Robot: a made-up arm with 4 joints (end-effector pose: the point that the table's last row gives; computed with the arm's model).
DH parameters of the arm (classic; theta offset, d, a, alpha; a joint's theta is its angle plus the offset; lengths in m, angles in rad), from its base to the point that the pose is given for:
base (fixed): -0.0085 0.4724 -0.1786 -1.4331
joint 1: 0 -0.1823 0.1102 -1.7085
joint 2: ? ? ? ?
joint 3: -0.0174 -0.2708 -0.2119 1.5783
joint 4: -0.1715 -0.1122 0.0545 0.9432
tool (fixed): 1.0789 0.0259 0 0
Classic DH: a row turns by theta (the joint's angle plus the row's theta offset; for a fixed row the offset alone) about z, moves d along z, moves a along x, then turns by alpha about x.
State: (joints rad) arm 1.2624 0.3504 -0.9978 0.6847
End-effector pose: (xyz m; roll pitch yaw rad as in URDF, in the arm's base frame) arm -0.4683 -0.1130 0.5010 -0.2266 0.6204 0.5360
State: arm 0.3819 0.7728 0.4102 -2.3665
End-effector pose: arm -0.1096 0.2420 0.3580 0.3898 -1.0728 2.3825
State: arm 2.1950 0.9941 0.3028 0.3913
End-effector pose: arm -0.3790 0.1406 0.4899 -1.1209 0.4204 -0.8168
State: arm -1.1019 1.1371 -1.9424 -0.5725
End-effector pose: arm -0.0408 0.0525 0.2341 2.6393 -1.2840 1.2026
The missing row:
joint 2: 1.5623 0.0674 -0.02 1.5708
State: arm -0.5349 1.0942 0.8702 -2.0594
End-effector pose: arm -0.0065 0.1948 0.6152 -0.5504 0.1065 2.7223
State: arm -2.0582 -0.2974 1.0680 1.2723
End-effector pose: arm -0.1147 -0.0469 0.3099 -1.7008 -0.3750 -2.8750
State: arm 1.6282 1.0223 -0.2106 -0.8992
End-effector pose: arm -0.4416 0.1823 0.4074 -2.0278 -0.4805 -0.0834
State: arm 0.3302 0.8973 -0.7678 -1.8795
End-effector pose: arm -0.2764 0.1428 0.1438 2.1402 -0.7656 1.5198
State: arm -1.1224 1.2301 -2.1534 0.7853
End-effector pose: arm -0.0796 0.0115 0.2958 -0.8971 -0.6051 -0.7463
